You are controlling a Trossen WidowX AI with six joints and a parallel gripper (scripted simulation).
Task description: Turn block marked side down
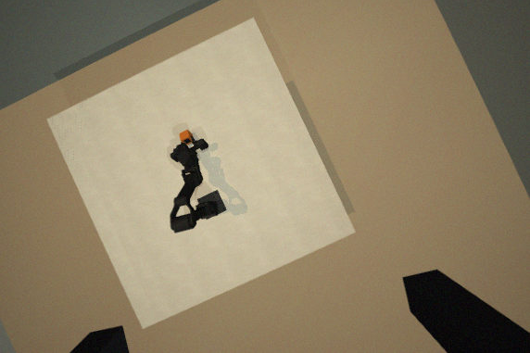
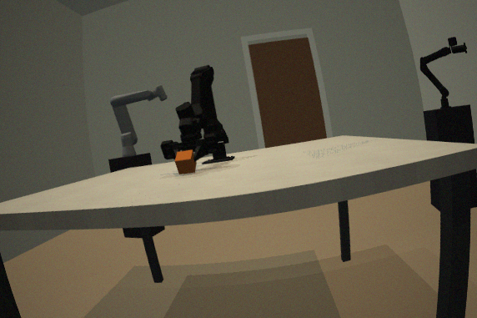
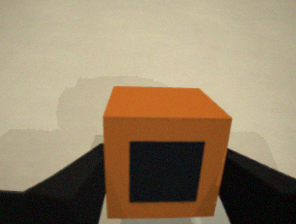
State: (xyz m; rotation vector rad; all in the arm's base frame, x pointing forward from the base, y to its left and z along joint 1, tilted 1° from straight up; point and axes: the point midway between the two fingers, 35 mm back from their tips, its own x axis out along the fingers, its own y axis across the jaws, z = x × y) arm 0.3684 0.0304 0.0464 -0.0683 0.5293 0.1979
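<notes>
Now: the block 10 mm behind my gripper tip.
</notes>
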